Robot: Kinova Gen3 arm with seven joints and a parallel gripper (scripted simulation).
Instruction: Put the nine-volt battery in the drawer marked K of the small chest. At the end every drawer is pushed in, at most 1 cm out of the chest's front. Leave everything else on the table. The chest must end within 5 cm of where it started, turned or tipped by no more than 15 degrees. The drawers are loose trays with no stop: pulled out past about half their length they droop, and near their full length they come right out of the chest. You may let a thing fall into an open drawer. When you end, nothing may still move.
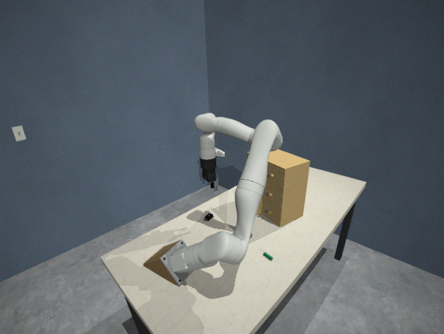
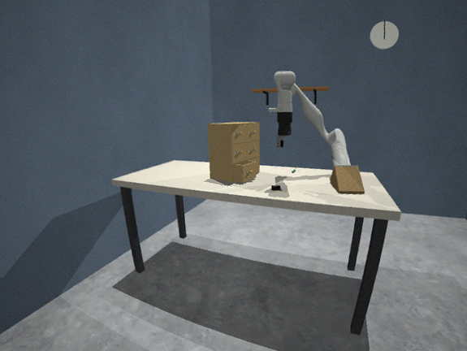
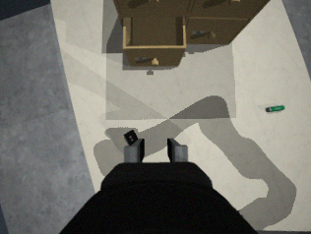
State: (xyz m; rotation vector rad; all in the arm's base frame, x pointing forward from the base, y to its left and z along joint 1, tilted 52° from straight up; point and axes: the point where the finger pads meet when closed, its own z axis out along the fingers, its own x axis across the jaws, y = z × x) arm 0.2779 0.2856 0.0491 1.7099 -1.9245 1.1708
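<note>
The nine-volt battery lies 220 mm below my hand, 60 mm to the left of it and 10 mm behind it. The rest, counted from my hand: green cylinder: 360 mm to the right, 220 mm below, 20 mm behind.
</note>
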